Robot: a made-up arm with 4 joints.
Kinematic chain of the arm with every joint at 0, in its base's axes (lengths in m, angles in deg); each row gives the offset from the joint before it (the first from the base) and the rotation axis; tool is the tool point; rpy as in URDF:
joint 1: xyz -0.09 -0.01 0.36 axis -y
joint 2: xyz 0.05 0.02 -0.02 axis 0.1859 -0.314 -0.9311
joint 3: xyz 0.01 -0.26 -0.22 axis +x
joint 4: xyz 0.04 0.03 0 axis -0.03 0.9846 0.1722
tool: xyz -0.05 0 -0.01 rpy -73.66 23.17 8.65
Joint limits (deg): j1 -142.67..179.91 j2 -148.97..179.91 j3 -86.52..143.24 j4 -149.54..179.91
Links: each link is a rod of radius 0.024 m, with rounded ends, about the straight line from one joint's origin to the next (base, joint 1, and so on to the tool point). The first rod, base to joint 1, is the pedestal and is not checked.
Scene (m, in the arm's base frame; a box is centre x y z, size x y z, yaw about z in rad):
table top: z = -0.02
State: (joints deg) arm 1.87 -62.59 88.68 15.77
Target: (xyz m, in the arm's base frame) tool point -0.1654 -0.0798 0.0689
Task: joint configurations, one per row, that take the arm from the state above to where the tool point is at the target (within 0.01 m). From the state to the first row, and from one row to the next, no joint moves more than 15 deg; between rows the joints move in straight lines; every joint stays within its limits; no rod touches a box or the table.
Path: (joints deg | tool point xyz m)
1: 1.73 -48.87 87.79 14.34 | 0.1196 -0.2175 0.1736
2: 1.59 -35.15 86.90 12.92 | 0.0779 -0.2383 0.1714
3: 1.45 -21.43 86.01 11.49 | 0.0332 -0.2492 0.1654
4: 1.31 -7.72 85.12 10.07 | -0.0118 -0.2497 0.1560
5: 1.18 6.00 84.23 8.64 | -0.0547 -0.2399 0.1437
6: 1.04 19.72 83.34 7.22 | -0.0929 -0.2206 0.1294
7: 0.90 33.44 82.44 5.79 | -0.1245 -0.1930 0.1138
8: 0.76 47.16 81.55 4.36 | -0.1478 -0.1589 0.0980
9: 0.62 60.88 80.66 2.94 | -0.1616 -0.1204 0.0828
10: 0.48 74.60 79.77 1.51 | -0.1654 -0.0798 0.0689

